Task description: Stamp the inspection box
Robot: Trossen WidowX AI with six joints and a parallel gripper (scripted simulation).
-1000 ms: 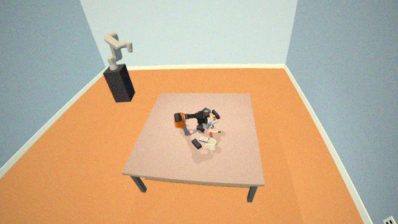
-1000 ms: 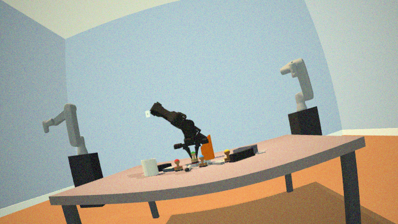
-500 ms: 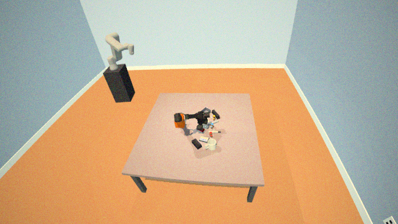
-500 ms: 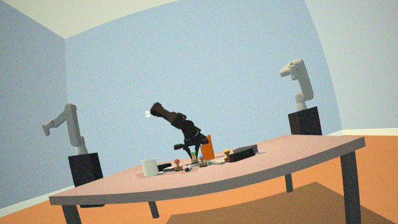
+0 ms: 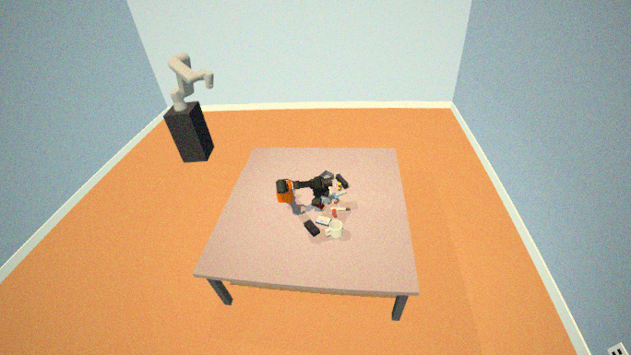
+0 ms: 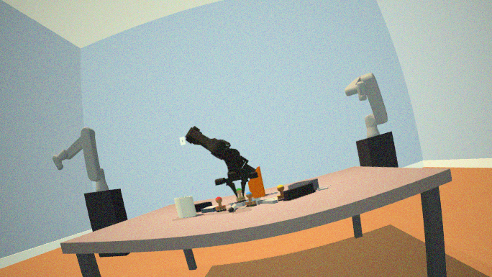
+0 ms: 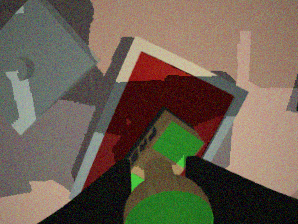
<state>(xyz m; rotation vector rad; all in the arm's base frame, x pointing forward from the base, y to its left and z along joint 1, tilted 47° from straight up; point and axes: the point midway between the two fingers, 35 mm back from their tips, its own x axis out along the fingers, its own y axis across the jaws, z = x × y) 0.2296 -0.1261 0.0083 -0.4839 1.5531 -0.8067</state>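
Now: the green-knob stamp right at my gripper tip. From my gripper tip the other things lie so: red ink pad 3 cm below; blue-knob stamp 13 cm ahead, 3 cm to the left, 2 cm below; red-knob stamp 10 cm ahead, 9 cm to the right, 2 cm below.
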